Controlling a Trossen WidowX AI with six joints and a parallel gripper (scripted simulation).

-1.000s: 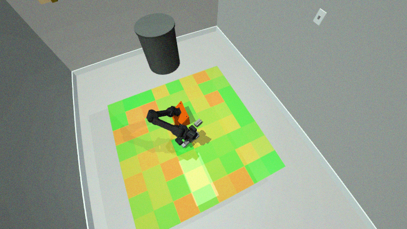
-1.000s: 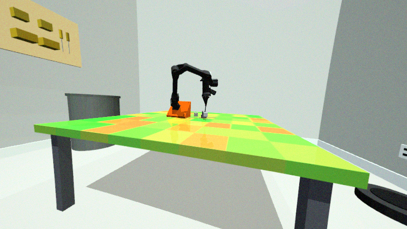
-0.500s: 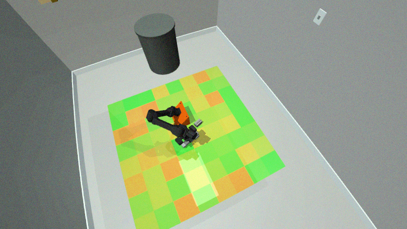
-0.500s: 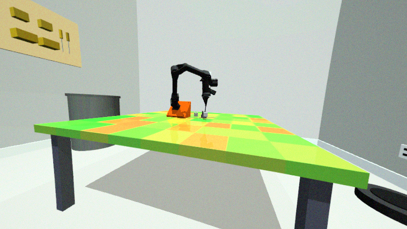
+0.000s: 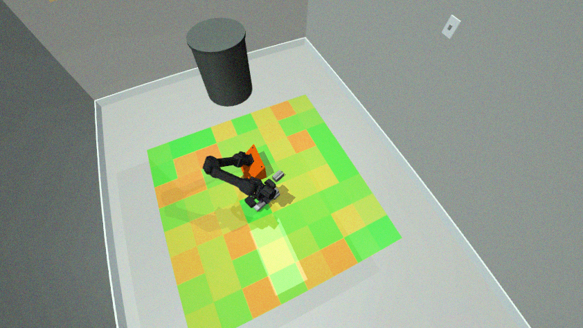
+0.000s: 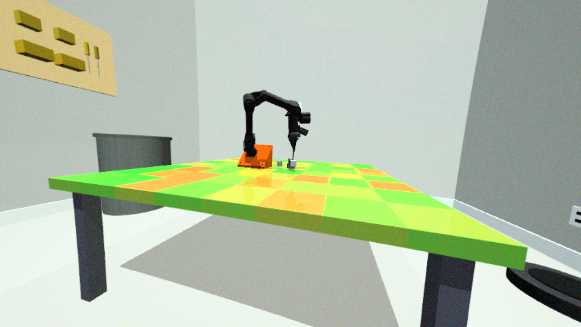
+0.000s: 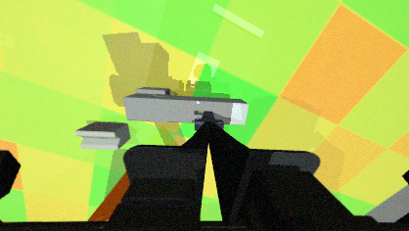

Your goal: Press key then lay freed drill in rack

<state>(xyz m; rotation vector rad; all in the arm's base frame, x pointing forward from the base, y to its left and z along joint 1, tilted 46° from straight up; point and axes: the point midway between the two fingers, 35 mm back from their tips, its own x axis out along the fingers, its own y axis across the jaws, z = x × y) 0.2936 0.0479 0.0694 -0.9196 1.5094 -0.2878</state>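
My gripper tip is now 30 mm past the drill, 50 mm to the right of it and 80 mm above it. The rest, counted from my gripper tip: light grey elongated block 20 mm behind, 30 mm to the left, 80 mm below.
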